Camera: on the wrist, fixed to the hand. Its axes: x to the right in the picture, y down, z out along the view.
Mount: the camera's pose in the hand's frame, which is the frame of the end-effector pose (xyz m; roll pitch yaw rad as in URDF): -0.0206 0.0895 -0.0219 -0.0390 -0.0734 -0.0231
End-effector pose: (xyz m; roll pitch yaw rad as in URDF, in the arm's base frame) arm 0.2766 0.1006 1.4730 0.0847 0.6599 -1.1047
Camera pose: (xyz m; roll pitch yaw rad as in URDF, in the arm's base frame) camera 0.3467 0.1639 1.4744 0.0243 0.5884 -1.1398
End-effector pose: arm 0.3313 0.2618 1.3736 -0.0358 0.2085 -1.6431
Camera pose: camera 0.4216 0.2807 1.3533 -0.0792 0.1343 -1.6637
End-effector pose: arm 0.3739 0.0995 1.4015 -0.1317 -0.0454 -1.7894
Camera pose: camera 0.4618 0.0995 1.3671 -0.1704 -0.1212 -1.8027
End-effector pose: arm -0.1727 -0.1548 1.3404 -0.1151 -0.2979 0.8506
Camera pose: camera -0.2444 -0.1056 1.3037 -0.1498 -0.3734 0.8351
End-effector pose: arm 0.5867 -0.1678 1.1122 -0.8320 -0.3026 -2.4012
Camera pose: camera 0.6132 -0.2033 1.0288 -0.8855 -0.3688 -2.3597
